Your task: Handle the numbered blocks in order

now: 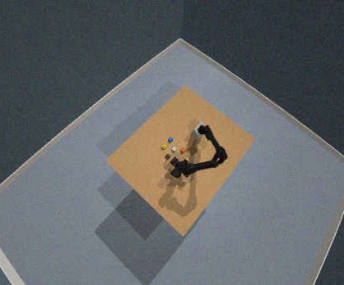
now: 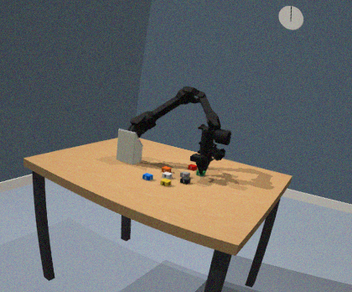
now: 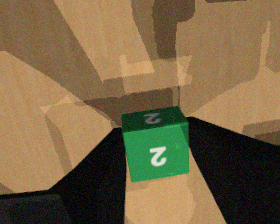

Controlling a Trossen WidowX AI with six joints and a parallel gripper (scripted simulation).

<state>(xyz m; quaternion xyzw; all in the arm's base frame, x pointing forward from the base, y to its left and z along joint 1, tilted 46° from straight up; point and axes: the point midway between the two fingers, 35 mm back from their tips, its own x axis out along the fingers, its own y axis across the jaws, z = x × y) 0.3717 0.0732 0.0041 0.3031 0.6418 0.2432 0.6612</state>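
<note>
The orange block is 15 cm behind my gripper tip and 7 cm to the right of it. Also, from my gripper tip: green block: 1 cm behind; grey block: 8 cm to the right, 5 cm behind; red block: 7 cm behind, 6 cm to the left.
</note>
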